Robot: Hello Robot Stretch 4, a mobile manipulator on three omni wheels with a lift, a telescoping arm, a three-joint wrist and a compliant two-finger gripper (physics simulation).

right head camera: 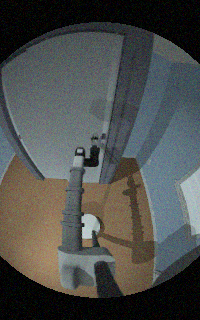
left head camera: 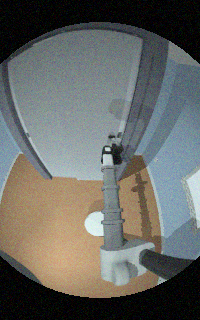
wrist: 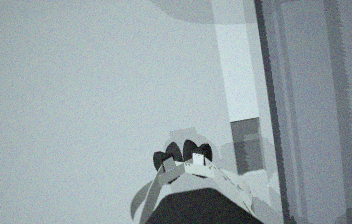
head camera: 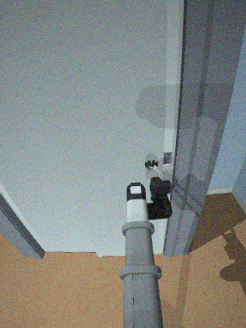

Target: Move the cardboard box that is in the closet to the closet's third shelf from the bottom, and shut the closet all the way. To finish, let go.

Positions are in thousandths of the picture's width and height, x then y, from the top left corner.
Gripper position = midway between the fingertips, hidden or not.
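Note:
Gripper (wrist: 518, 685), mine. Closet door (head camera: 177, 617). Closet door (head camera: 441, 264). Closet frame (head camera: 835, 264), also in the wrist view (wrist: 851, 234).

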